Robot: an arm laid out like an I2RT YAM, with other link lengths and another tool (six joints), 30 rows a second.
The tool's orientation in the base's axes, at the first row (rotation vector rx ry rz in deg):
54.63, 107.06, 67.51
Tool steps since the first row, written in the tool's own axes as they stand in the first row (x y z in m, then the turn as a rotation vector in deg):
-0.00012, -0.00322, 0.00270, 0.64, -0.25, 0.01
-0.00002, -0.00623, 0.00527, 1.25, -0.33, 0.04
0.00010, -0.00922, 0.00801, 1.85, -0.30, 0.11
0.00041, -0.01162, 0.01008, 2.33, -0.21, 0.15
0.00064, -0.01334, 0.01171, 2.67, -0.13, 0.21
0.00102, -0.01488, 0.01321, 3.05, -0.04, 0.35
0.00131, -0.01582, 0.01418, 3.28, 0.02, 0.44
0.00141, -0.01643, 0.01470, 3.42, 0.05, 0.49
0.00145, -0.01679, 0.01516, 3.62, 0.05, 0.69
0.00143, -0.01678, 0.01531, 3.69, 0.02, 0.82
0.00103, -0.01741, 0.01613, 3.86, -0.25, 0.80
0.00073, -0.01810, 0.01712, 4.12, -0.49, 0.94
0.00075, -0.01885, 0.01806, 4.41, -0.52, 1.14
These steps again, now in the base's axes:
0.00171, -0.00003, -0.00384, -0.34, 0.48, -0.35
0.00324, 0.00015, -0.00749, -0.62, 0.99, -0.55
0.00492, 0.00041, -0.01117, -0.83, 1.55, -0.65
0.00606, 0.00076, -0.01413, -1.01, 2.01, -0.67
0.00699, 0.00107, -0.01629, -1.10, 2.35, -0.68
0.00779, 0.00152, -0.01828, -1.13, 2.76, -0.71
0.00829, 0.00187, -0.01952, -1.15, 3.02, -0.72
0.00856, 0.00197, -0.02027, -1.17, 3.17, -0.74
0.00886, 0.00208, -0.02076, -1.09, 3.42, -0.84
0.00900, 0.00212, -0.02079, -1.02, 3.52, -0.92
0.00977, 0.00191, -0.02157, -1.17, 3.58, -1.20
0.01061, 0.00183, -0.02248, -1.22, 3.78, -1.51
0.01126, 0.00199, -0.02348, -1.19, 4.10, -1.66

